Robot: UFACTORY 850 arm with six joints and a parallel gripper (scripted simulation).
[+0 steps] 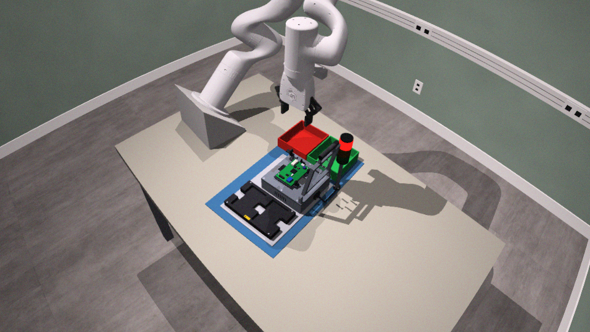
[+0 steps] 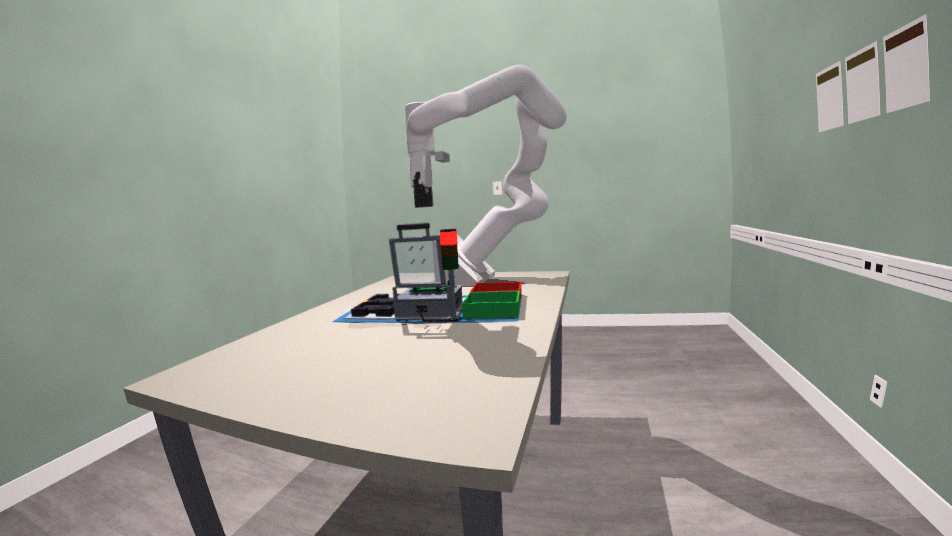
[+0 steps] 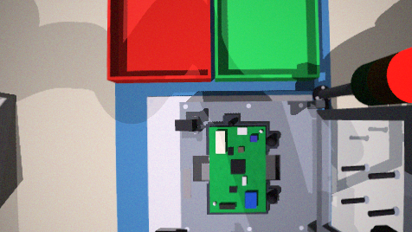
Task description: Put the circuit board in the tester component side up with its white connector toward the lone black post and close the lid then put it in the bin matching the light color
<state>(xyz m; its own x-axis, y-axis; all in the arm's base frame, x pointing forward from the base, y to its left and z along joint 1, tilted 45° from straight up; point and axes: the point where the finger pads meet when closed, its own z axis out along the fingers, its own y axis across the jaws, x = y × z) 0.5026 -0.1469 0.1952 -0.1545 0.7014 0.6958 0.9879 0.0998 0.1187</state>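
Right now the green circuit board is 26 cm below my hand. The rest, counted from my hand: black latch part (24 cm below, 7 cm behind, 5 cm to the left); then green bin (32 cm below, 20 cm to the left, 1 cm ahead); then lid (15 cm below, 11 cm ahead, 2 cm to the left).
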